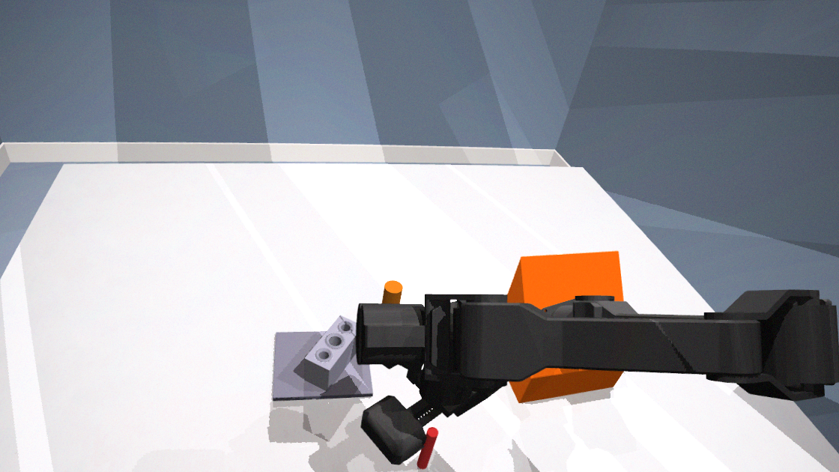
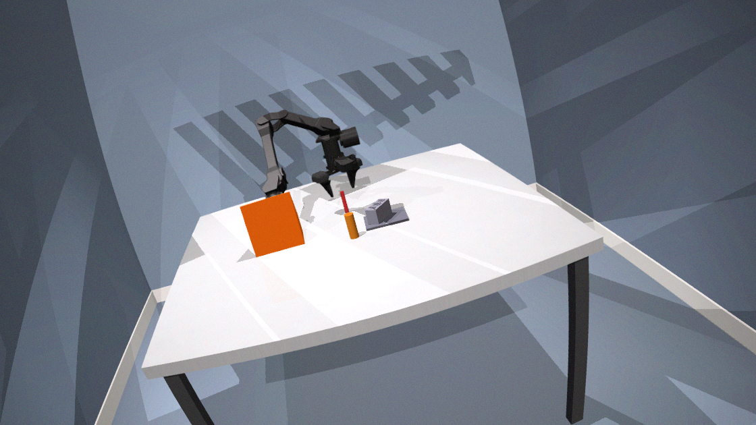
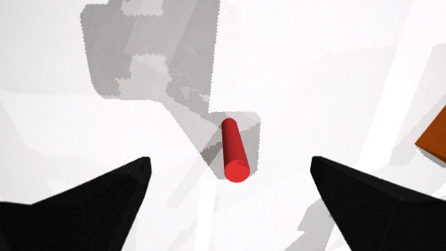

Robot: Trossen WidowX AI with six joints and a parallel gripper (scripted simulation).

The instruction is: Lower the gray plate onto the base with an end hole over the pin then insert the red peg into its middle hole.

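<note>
Right now my gripper tip is 40 mm above the red peg. The rest, counted from my gripper tip: orange cylinder 250 mm to the right, 40 mm below, 40 mm behind; then gray base 170 mm to the right, 90 mm ahead, 70 mm below; then gray plate 180 mm to the right, 70 mm ahead, 30 mm below.
</note>
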